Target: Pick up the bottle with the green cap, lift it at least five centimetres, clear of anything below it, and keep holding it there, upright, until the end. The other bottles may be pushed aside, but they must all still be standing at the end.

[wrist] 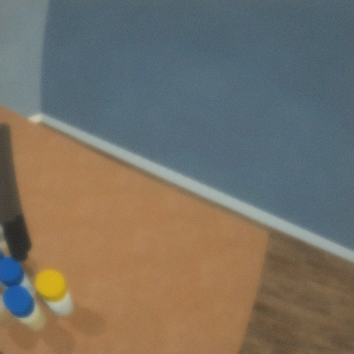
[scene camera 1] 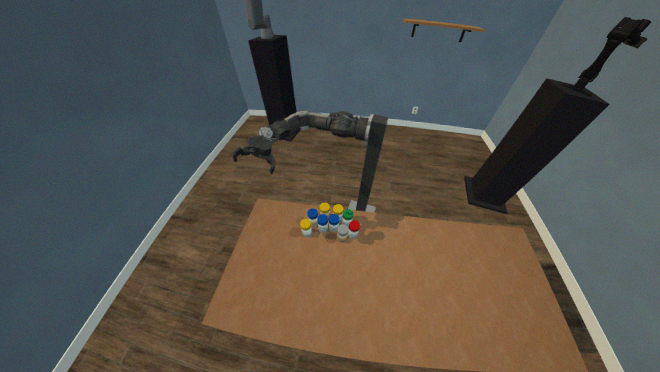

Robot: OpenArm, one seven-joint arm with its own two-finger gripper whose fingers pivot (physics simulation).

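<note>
The bottle with the green cap (scene camera 1: 348, 216) stands upright at the back right of a tight group of bottles on the tan table top (scene camera 1: 400, 300) (wrist: 165, 240). A yellow-capped bottle (scene camera 1: 338, 210) stands at its left and a red-capped bottle (scene camera 1: 354, 228) in front of it. The green cap does not show in the wrist view. My gripper (scene camera 1: 254, 164) is wide open and empty, high up and to the left of the group, well apart from the bottles. One dark finger shows at the left edge of the wrist view.
Blue-capped bottles (scene camera 1: 323, 221) (wrist: 19, 301), a grey-capped bottle (scene camera 1: 342, 232) and more yellow-capped ones (scene camera 1: 306, 225) (wrist: 51, 285) (scene camera 1: 325, 208) stand upright in the group. The arm's dark post (scene camera 1: 372, 165) rises just behind the table's back edge.
</note>
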